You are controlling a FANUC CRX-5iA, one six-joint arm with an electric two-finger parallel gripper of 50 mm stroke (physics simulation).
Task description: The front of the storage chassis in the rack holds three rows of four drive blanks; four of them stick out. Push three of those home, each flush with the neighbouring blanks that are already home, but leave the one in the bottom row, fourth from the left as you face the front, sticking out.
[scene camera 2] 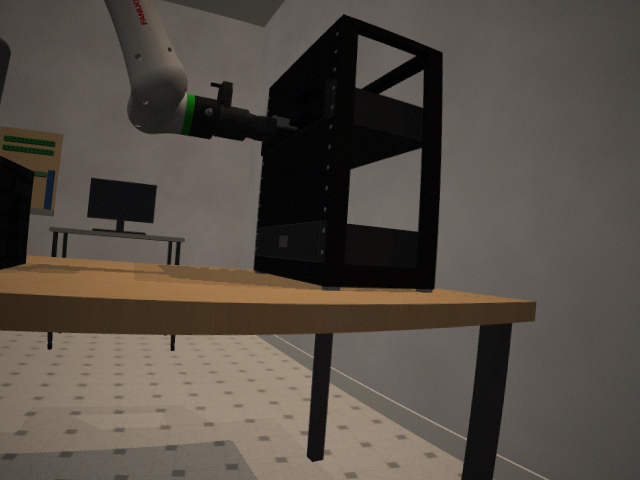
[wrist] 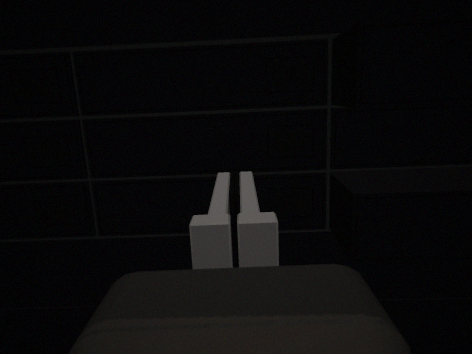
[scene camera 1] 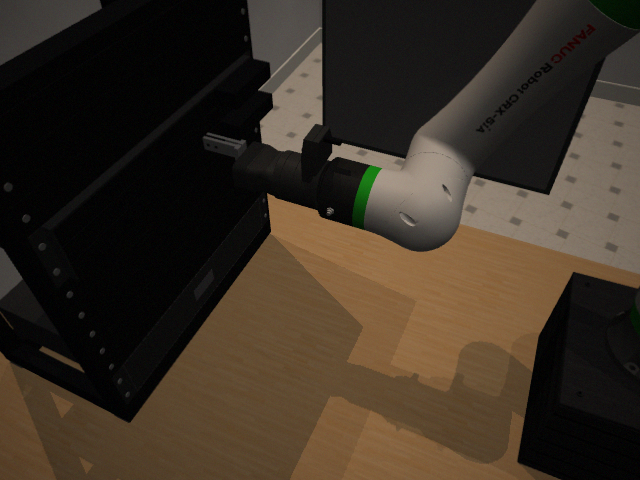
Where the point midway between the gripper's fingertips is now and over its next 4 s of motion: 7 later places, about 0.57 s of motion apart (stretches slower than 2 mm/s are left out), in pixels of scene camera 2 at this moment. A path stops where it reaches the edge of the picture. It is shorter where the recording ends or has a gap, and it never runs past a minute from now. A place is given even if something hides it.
The gripper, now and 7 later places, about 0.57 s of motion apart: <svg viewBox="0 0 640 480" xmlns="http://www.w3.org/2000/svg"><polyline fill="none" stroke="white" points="296,125 279,122 265,116 271,108 280,110 285,111 286,111 288,112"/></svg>
